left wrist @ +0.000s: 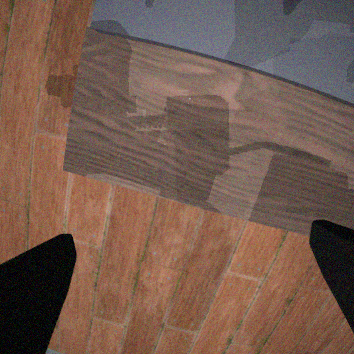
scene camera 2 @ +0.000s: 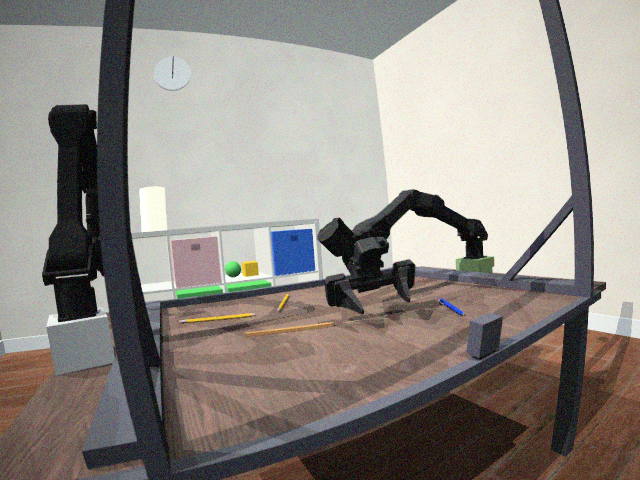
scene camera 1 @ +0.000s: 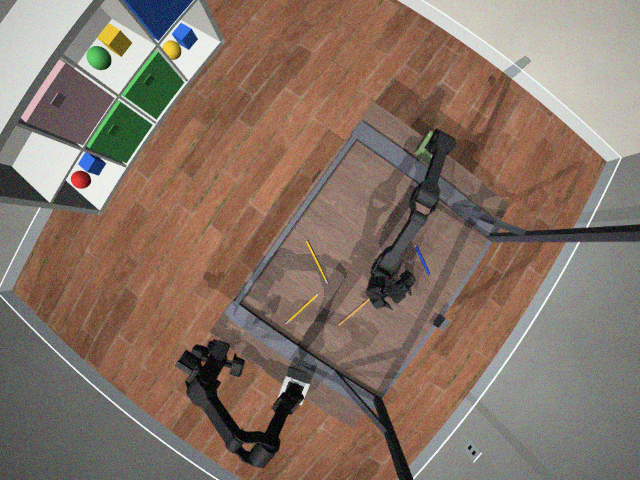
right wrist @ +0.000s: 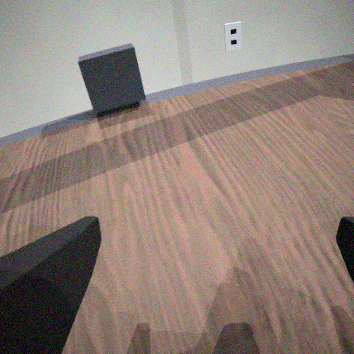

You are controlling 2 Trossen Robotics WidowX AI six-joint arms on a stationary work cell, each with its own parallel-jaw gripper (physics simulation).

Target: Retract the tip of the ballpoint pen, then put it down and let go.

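Note:
The blue ballpoint pen lies flat on the wooden table, in the right part of both scene views. Whether its tip is out is too small to tell. My right gripper is open and empty, pointing down low over the table, to the left of the pen and apart from it. The pen does not show in the right wrist view. My left gripper is open and empty, outside the table at the lower left; the post hides it in scene camera 2.
Two yellow pencils and an orange-tan one lie left of the right gripper. A dark block stands at the table edge. Dark frame posts rise from the table's sides.

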